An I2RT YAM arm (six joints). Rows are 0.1 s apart.
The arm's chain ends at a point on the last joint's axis. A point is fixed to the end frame.
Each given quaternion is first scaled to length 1.
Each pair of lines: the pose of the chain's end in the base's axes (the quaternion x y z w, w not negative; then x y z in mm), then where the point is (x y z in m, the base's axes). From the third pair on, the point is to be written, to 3 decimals.
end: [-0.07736 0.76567 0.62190 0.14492 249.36 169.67 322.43]
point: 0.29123 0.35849 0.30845
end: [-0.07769 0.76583 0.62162 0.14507 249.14 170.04 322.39]
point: 0.29098 0.35886 0.30831
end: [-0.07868 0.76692 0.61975 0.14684 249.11 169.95 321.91]
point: 0.291 0.359 0.307
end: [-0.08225 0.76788 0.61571 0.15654 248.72 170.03 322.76]
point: 0.293 0.358 0.308
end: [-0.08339 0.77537 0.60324 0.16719 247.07 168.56 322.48]
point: 0.294 0.356 0.303
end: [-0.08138 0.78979 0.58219 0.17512 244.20 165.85 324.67]
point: 0.296 0.351 0.297
